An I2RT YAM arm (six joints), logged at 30 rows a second.
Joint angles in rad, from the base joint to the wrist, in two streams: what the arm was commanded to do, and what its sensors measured. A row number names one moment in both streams.
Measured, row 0:
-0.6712 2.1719 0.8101 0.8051 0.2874 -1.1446
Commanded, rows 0 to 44:
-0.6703 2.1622 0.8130 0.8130 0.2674 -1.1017
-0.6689 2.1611 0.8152 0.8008 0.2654 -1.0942
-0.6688 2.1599 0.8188 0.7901 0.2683 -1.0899
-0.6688 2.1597 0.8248 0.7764 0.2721 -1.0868
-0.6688 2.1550 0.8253 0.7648 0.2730 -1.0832
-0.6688 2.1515 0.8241 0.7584 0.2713 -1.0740
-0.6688 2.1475 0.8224 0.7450 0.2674 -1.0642
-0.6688 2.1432 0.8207 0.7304 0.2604 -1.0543
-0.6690 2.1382 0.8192 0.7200 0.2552 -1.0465
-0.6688 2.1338 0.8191 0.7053 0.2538 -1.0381
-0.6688 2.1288 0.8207 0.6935 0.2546 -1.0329
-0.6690 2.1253 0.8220 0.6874 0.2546 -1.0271
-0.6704 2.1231 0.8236 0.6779 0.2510 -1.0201
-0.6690 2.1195 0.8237 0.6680 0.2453 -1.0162
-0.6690 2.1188 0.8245 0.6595 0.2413 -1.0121
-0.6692 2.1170 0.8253 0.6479 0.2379 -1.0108
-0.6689 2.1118 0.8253 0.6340 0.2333 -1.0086
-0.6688 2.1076 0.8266 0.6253 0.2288 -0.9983
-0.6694 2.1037 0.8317 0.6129 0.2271 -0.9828
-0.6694 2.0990 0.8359 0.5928 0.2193 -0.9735
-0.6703 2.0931 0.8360 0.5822 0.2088 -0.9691
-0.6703 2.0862 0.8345 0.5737 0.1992 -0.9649
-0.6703 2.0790 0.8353 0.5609 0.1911 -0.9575
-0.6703 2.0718 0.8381 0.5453 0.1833 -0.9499
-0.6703 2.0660 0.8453 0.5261 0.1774 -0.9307
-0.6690 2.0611 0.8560 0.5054 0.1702 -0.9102
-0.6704 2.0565 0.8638 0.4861 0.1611 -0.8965
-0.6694 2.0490 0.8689 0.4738 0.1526 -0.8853
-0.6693 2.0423 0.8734 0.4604 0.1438 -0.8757
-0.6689 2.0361 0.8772 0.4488 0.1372 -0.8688
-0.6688 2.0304 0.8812 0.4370 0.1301 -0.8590
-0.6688 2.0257 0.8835 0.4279 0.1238 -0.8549
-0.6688 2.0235 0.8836 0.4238 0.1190 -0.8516
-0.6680 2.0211 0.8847 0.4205 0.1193 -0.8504
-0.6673 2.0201 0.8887 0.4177 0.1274 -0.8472
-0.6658 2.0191 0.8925 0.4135 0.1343 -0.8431
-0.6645 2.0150 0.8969 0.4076 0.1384 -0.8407
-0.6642 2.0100 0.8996 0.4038 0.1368 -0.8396
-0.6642 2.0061 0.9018 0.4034 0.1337 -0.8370
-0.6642 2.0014 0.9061 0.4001 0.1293 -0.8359
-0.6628 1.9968 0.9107 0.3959 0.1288 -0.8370
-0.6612 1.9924 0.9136 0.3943 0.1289 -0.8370
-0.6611 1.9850 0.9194 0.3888 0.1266 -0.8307
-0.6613 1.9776 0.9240 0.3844 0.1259 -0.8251
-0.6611 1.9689 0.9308 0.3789 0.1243 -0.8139
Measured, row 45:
-0.6632 1.9858 0.9127 0.3836 0.1345 -0.8558
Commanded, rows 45 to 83:
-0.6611 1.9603 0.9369 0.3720 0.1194 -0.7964
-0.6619 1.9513 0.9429 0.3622 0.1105 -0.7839
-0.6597 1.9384 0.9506 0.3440 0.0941 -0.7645
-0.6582 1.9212 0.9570 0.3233 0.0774 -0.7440
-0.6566 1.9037 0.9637 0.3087 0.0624 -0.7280
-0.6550 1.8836 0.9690 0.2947 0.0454 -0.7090
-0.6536 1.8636 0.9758 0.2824 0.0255 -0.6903
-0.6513 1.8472 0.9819 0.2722 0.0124 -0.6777
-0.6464 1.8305 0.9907 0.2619 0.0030 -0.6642
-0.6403 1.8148 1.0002 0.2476 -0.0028 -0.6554
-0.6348 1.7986 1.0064 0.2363 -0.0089 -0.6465
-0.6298 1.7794 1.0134 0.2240 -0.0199 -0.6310
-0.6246 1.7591 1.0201 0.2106 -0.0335 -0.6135
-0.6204 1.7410 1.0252 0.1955 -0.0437 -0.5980
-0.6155 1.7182 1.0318 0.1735 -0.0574 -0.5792
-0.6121 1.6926 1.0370 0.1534 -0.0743 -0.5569
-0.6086 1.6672 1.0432 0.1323 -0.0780 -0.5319
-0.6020 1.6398 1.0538 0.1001 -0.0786 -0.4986
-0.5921 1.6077 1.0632 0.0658 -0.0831 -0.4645
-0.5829 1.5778 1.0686 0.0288 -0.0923 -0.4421
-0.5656 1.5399 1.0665 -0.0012 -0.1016 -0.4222
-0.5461 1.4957 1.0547 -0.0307 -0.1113 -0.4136
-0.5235 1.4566 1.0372 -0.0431 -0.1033 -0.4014
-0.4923 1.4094 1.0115 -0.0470 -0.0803 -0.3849
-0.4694 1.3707 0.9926 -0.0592 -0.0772 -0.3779
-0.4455 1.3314 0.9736 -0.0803 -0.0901 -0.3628
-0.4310 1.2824 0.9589 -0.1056 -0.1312 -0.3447
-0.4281 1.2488 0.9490 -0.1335 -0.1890 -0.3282
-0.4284 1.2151 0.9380 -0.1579 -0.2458 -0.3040
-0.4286 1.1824 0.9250 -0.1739 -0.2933 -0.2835
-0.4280 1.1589 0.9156 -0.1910 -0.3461 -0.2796
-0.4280 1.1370 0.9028 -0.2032 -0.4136 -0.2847
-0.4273 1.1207 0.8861 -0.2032 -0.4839 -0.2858
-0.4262 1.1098 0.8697 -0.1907 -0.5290 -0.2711
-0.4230 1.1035 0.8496 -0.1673 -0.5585 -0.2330
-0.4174 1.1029 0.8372 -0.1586 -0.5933 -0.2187
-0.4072 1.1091 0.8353 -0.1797 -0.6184 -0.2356
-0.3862 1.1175 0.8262 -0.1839 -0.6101 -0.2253
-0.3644 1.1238 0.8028 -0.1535 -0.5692 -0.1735
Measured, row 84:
-0.3950 1.1114 0.8295 -0.1730 -0.4999 -0.2634
